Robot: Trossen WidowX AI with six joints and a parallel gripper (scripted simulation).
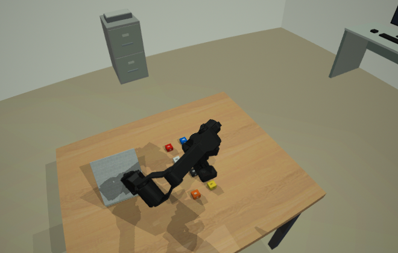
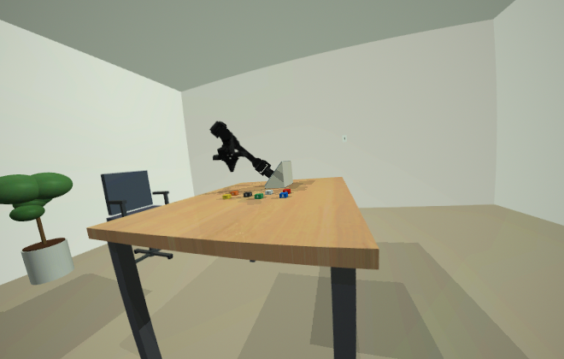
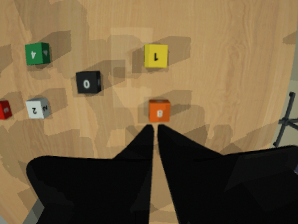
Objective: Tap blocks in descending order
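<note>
Right now my gripper tip is 12 cm above the orange block, 3 cm past it and 2 cm to the left of it. The rest, counted from my gripper tip: yellow block (12 cm below, 6 cm ahead); then black block (12 cm below, 9 cm to the left, 1 cm ahead); then green block (18 cm to the left, 12 cm below, 4 cm ahead).
</note>
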